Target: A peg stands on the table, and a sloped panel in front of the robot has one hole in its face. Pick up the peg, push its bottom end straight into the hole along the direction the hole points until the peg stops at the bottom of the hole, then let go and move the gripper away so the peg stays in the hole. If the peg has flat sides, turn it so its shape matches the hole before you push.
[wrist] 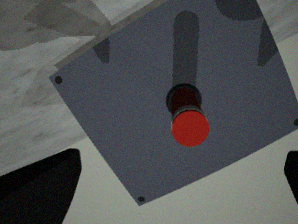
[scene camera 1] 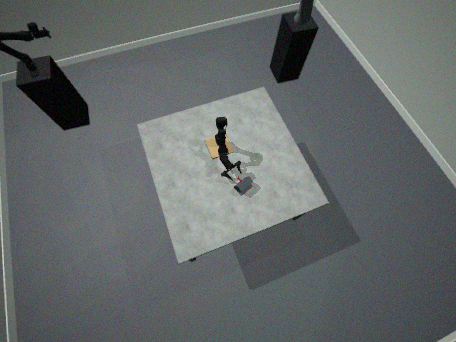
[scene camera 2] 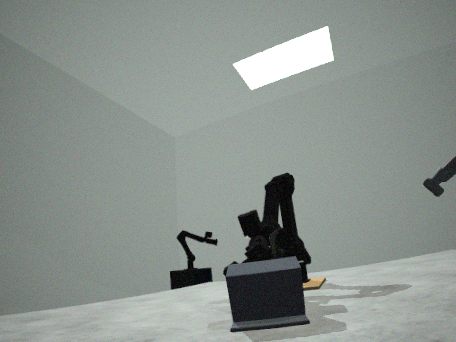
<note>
The gripper is open, with nothing in its grasp. Further things: a grey sloped panel.
The gripper is seen too in the wrist view.
</note>
